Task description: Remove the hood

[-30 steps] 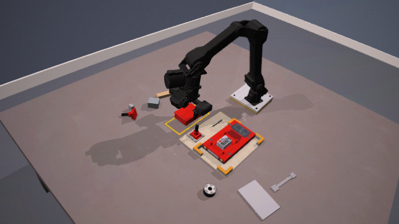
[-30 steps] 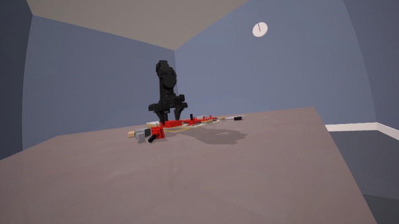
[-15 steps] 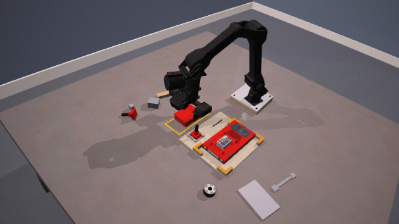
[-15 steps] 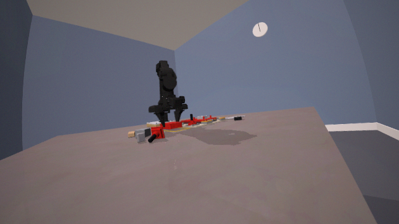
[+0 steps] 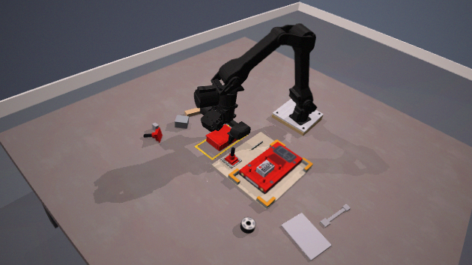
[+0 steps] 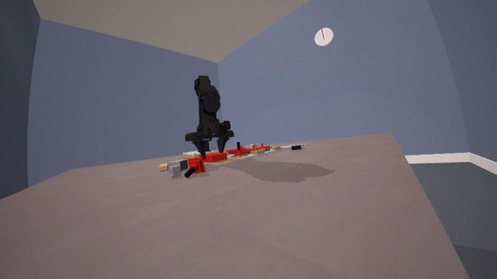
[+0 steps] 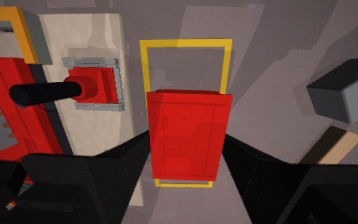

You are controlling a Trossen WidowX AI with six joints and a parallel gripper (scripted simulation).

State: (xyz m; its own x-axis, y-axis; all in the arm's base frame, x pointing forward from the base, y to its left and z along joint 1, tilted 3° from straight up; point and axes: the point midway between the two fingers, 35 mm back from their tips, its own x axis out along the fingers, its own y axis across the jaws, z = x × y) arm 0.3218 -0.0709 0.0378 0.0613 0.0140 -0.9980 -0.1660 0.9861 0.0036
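Now: gripper tip 1 cm below the red hood. The rest, counted from my gripper tip: wheel (14 cm ahead, 32 cm to the left); then tan bar (18 cm to the right); then grey sheet (2 cm ahead, 43 cm to the left, 1 cm below).
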